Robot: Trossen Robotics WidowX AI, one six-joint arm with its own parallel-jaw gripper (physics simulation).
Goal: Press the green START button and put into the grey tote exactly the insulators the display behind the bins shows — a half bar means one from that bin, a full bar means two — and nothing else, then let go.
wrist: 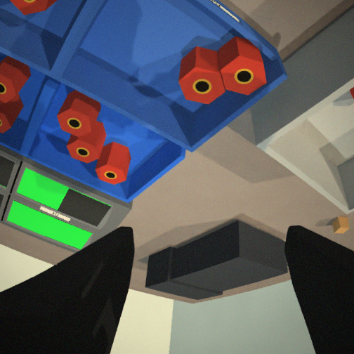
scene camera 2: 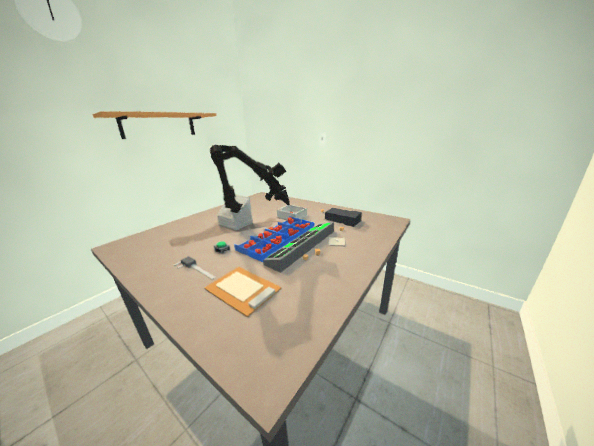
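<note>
My gripper is open and empty, above the table near the tote end of the blue bins. In the wrist view, one end bin holds two touching red insulators; the end bin nearer the display holds three. The grey tote stands beside the bins, with a red insulator partly visible inside at the wrist view's right edge. The display shows a half green bar above a full one at this end; its other bars are unclear. The green START button stands beyond the bins' far end.
A black box lies past the tote. Small orange cubes and a pale card lie behind the display. A caliper and an orange clipboard lie towards the table's near side.
</note>
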